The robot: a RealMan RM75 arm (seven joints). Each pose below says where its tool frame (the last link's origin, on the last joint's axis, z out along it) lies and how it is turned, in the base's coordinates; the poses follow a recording.
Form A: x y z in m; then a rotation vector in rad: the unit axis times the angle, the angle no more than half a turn.
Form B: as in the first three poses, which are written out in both.
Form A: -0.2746, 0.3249, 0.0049, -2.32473, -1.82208, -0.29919
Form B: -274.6, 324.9, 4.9, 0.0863, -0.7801, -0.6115, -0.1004
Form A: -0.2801, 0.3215, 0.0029, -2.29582, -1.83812, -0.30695
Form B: -280.1, 321.5, 2.9, 0.0922, -0.7731, -0.6190, -0.1034
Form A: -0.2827, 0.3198, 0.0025, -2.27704, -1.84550, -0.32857
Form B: -282.7, 319.8, 2.5, 0.0960, -0.7685, -0.6228, -0.1109
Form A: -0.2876, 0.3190, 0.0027, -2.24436, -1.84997, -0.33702
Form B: -287.6, 319.0, 2.7, 0.1066, -0.7622, -0.6282, -0.1144
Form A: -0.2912, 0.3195, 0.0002, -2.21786, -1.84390, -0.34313
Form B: -291.2, 319.5, 0.2, 0.1182, -0.7582, -0.6304, -0.1173
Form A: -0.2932, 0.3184, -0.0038, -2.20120, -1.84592, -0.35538
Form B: -293.2, 318.4, -3.8, 0.1232, -0.7546, -0.6328, -0.1218
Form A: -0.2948, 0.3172, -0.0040, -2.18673, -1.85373, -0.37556
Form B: -294.8, 317.2, -4.0, 0.1249, -0.7504, -0.6361, -0.1289
